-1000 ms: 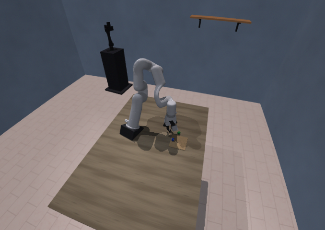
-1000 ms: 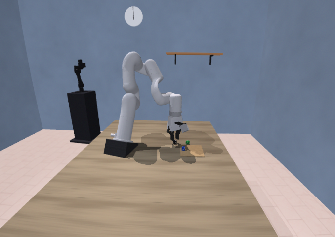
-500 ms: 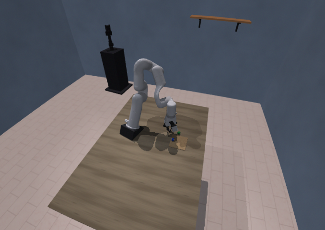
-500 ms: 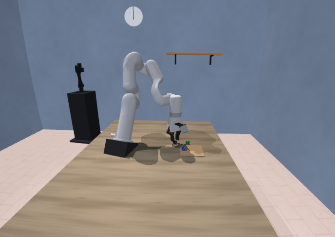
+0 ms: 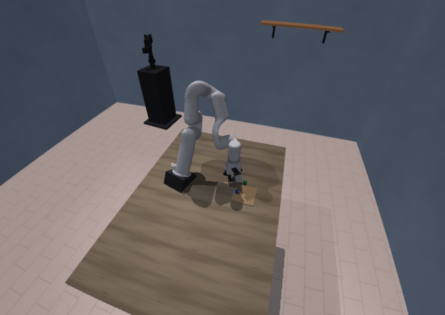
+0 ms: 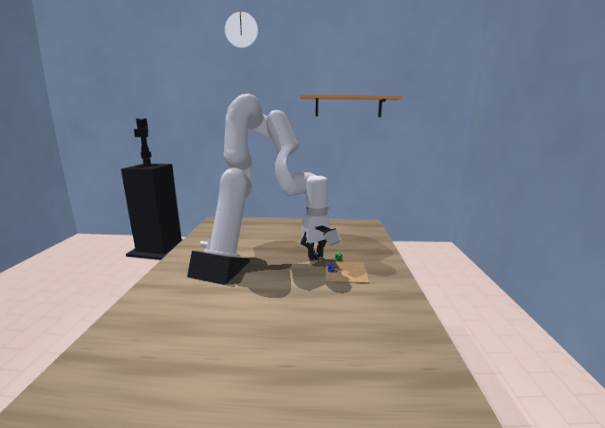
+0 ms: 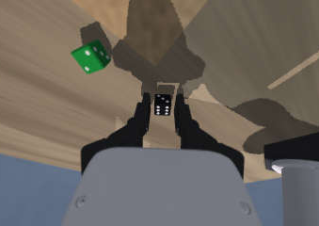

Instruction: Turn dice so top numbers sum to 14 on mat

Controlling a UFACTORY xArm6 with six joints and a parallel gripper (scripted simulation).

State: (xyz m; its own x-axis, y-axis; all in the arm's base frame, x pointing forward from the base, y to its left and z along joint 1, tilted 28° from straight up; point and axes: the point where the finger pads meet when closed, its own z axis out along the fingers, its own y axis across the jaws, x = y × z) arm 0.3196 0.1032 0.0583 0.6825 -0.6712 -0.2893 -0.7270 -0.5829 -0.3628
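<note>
Right now the black die is 1 cm below my hand. Round my hand: tan mat 12 cm ahead, 9 cm to the right, 2 cm below; blue die 9 cm to the right, 6 cm ahead, 1 cm below; green die 9 cm ahead, 1 cm to the left, 1 cm below.
</note>
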